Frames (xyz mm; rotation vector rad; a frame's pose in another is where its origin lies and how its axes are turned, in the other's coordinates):
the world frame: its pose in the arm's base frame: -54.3 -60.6 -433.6 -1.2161 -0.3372 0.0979
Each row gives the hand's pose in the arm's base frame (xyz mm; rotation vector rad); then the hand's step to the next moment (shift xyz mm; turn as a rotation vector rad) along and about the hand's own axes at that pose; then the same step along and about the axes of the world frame.
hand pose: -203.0 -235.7 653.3 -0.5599 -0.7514 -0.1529
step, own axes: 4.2 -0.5 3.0 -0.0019 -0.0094 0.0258
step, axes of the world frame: 2.4 -3.9 2.5 -0.0139 -0.0169 0.0167
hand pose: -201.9 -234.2 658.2 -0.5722 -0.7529 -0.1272
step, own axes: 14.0 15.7 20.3 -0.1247 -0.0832 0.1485
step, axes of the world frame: 11.8 -4.3 26.4 -0.1886 -0.0593 0.0736
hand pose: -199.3 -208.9 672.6 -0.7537 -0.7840 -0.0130
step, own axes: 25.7 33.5 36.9 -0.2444 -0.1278 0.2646
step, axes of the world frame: 20.6 7.1 51.6 -0.3489 -0.0786 0.1348
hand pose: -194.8 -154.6 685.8 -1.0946 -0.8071 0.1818
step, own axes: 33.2 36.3 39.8 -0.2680 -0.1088 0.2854
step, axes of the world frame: 20.5 28.1 52.9 -0.3749 -0.0555 0.1465
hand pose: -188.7 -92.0 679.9 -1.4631 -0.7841 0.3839
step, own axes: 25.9 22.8 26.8 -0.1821 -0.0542 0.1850
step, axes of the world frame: 11.3 31.1 28.6 -0.2497 -0.0210 0.0867
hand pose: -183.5 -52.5 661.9 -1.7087 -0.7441 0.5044
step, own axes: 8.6 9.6 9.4 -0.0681 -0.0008 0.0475
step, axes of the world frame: 2.3 14.6 6.0 -0.0828 0.0001 0.0065
